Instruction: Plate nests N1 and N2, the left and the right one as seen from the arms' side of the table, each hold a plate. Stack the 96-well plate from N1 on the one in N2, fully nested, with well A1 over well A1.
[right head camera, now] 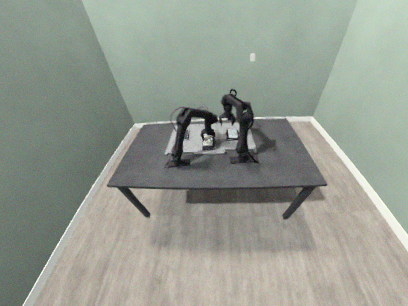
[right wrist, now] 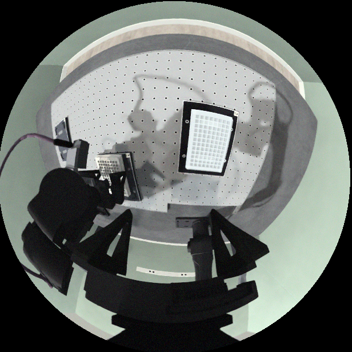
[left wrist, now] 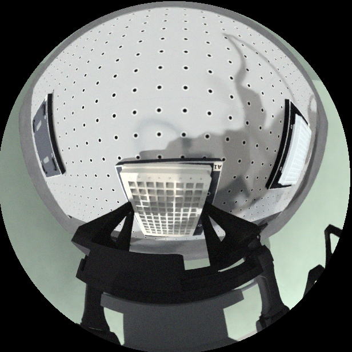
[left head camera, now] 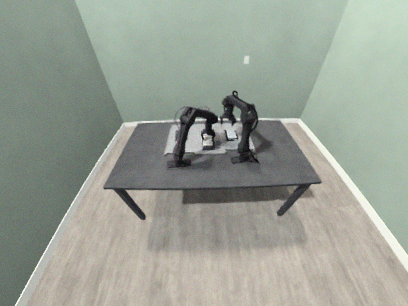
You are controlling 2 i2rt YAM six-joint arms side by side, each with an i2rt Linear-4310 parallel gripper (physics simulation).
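Places are measured from the left arm's base along level axes (x ahead, y left, z up), in millimetres.
Where they show: left gripper, fingertip midpoint: [right head camera: 208, 140] [left head camera: 207, 140]; right gripper, fingertip midpoint: [right head camera: 226, 125] [left head camera: 226, 125]; left arm's base at its link origin: [right head camera: 178, 163] [left head camera: 179, 163]; right arm's base at its link origin: [right head camera: 241, 159] [left head camera: 242, 159].
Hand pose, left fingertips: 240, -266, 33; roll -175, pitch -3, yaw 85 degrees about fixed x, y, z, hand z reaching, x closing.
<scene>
Each offset is from my left fingertips to the centre of the thing, as dx, dy, dz. Level surfaces: height alone.
A cream 96-well plate @[-12, +1, +3] [left head camera: 207, 141] [right head camera: 208, 142] [left wrist: 167, 195] [right wrist: 106, 163] is between the fingers of my left gripper [left wrist: 166, 204] [right wrist: 112, 172], level, at or slightly above the dark nest N1 [left wrist: 215, 182] [right wrist: 134, 177]; the exact gap cannot be told. The nest's A1 label shows at its upper right corner in the left wrist view. A pale blue-white plate @[+74, -243, -2] [left head camera: 231, 135] [right head camera: 232, 134] [left wrist: 296, 150] [right wrist: 209, 140] sits in the black nest N2 [right wrist: 184, 140], with wells up. My right gripper [left head camera: 228, 122] [right head camera: 226, 122] [right wrist: 170, 213] is open and empty, raised near N2.
The nests stand on a light perforated board [left wrist: 171, 100] [right wrist: 100, 120] on the dark table @[dz -34] [left head camera: 150, 175] [right head camera: 150, 172]. A dark slotted block [left wrist: 46, 140] [right wrist: 62, 134] lies at the board's left. The left arm stands close beside N1 in the right wrist view.
</scene>
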